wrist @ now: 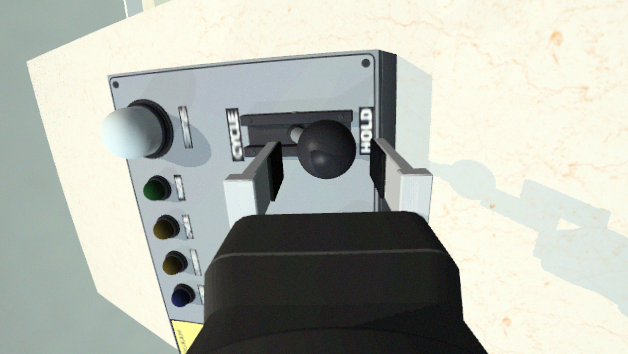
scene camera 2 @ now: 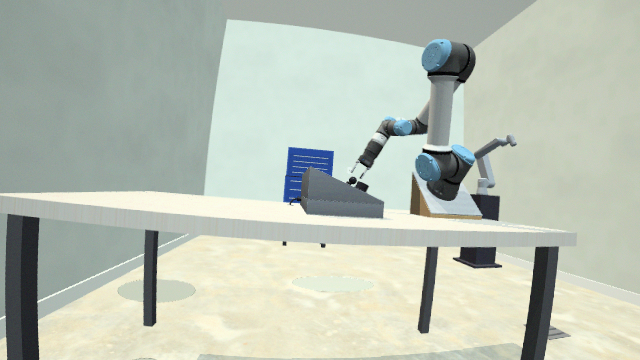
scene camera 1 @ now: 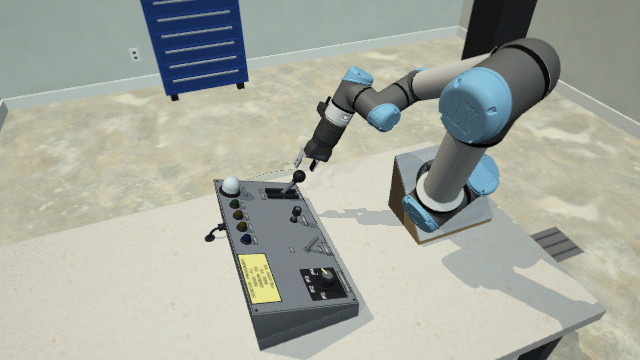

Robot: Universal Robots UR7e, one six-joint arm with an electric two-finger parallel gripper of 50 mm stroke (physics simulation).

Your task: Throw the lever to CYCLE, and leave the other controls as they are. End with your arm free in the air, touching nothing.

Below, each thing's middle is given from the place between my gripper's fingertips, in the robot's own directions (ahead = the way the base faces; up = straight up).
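Black ball-knob lever (wrist: 326,149): 40 mm ahead of my hand, 50 mm below it. Grey control panel (scene camera 1: 276,270): from my hand, 180 mm to the left, 160 mm ahead, 70 mm below.
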